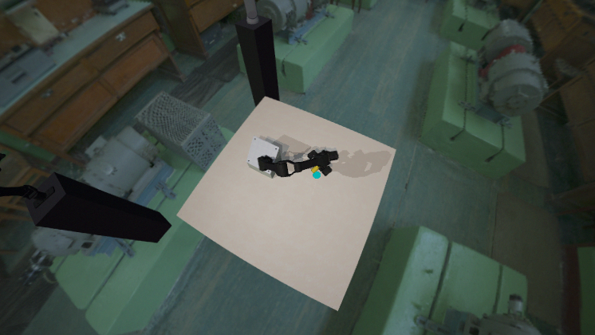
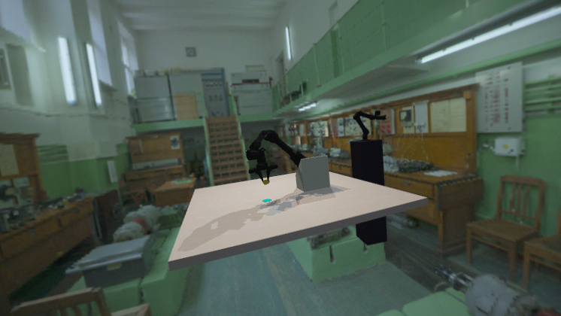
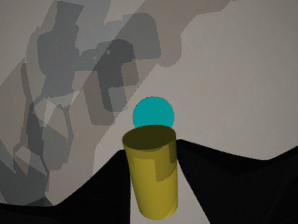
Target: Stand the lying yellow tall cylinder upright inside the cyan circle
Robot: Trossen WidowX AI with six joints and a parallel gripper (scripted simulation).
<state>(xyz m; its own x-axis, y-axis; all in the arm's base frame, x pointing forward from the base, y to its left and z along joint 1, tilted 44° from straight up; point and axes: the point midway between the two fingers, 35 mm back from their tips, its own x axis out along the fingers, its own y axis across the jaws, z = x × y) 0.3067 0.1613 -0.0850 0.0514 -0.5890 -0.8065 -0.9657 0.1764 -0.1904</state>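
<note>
My gripper tip is 1 cm short of the cyan circle, 1 cm to the left of it and 13 cm above it. The rest, counted from my gripper tip: yellow tall cylinder 1 cm behind, 2 cm to the right, 1 cm below.
</note>
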